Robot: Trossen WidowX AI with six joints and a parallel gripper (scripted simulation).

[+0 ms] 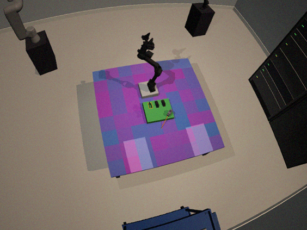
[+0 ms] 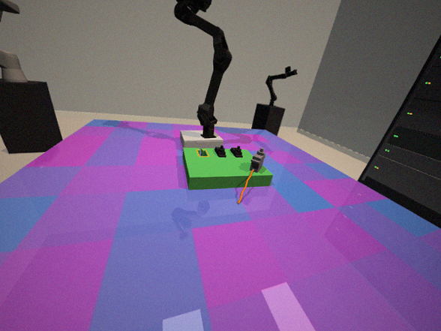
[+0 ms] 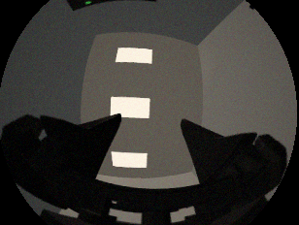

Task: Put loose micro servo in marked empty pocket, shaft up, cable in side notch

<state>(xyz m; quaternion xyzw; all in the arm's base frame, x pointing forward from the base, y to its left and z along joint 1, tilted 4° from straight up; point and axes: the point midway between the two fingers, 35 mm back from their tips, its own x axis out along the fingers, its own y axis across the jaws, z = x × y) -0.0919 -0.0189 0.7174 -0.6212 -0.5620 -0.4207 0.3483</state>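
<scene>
Right now the green deck is 78 cm below my gripper tip and 43 cm ahead of it.
</scene>
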